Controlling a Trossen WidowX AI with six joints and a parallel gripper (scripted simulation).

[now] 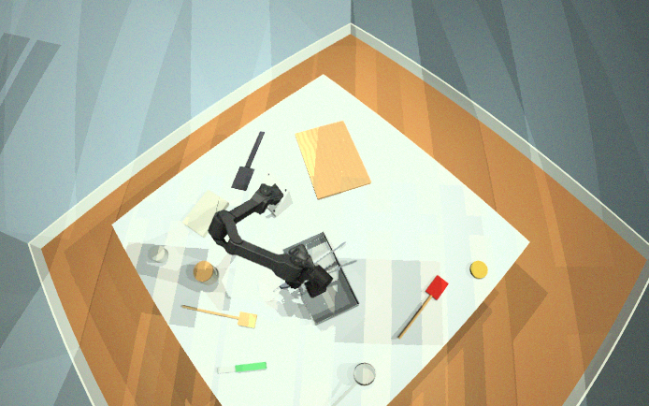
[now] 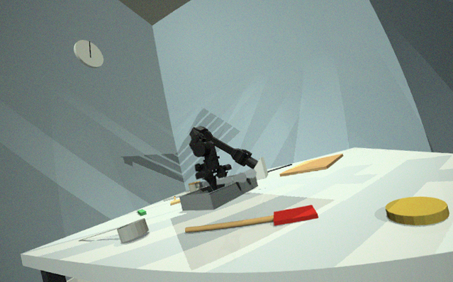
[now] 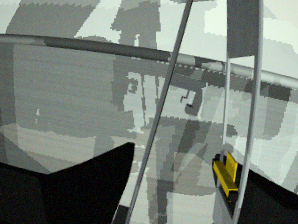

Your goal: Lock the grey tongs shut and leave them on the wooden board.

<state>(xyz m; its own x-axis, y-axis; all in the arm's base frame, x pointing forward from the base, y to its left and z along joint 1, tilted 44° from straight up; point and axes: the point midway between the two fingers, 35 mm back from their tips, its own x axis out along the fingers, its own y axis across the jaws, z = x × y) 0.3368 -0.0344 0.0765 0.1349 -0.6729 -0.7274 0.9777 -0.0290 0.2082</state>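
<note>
My gripper tip is 3 cm to the right of the roasting tin and 3 cm short of it. Also, from my gripper tip: red spatula 34 cm ahead, 29 cm to the left, 2 cm below; cream pad 48 cm behind, 20 cm to the right, 2 cm below; yellow mark 4 cm above, 2 cm behind, 1 cm to the right.
</note>
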